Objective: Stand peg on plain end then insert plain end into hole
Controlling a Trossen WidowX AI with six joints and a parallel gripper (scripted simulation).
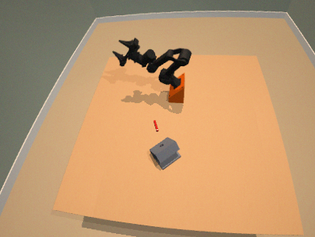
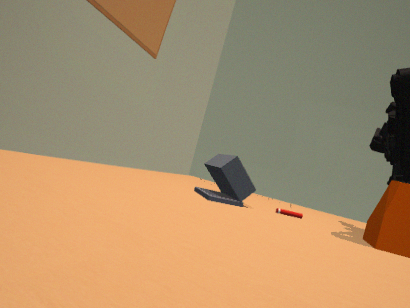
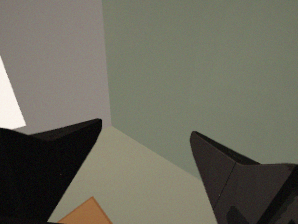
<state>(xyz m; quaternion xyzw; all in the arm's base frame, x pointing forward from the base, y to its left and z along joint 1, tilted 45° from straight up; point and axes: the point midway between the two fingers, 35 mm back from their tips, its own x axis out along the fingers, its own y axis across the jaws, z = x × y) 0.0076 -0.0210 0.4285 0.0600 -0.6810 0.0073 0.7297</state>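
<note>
Right now the red peg is 290 mm ahead of my gripper tip, 230 mm to the left of it and 410 mm below it. From my gripper tip the other things lie so: grey sloped panel: 460 mm ahead, 290 mm to the left, 350 mm below; flat grey foot: 470 mm ahead, 310 mm to the left, 410 mm below.
</note>
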